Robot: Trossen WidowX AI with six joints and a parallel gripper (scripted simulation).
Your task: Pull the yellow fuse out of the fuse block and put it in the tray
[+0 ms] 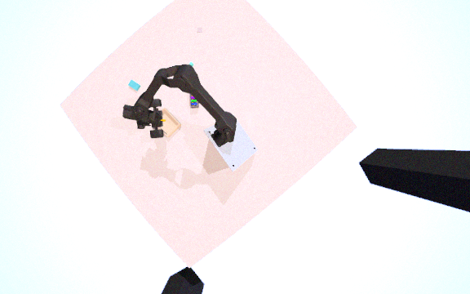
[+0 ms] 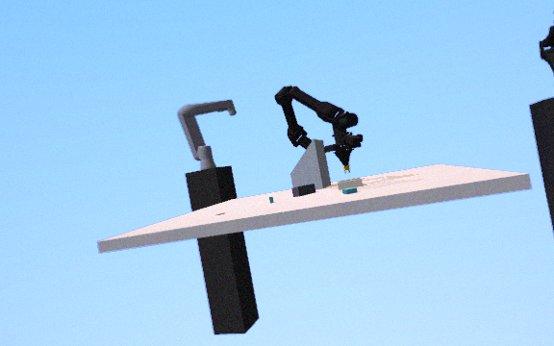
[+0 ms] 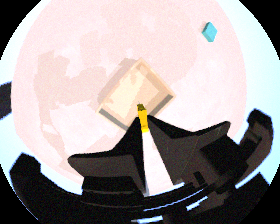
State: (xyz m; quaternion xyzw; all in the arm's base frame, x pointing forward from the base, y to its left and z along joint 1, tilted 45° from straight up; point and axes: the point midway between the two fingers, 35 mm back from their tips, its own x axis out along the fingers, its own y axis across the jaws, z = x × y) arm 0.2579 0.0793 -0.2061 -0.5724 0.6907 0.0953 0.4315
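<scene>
My gripper tip is 90 mm above the tray.
</scene>
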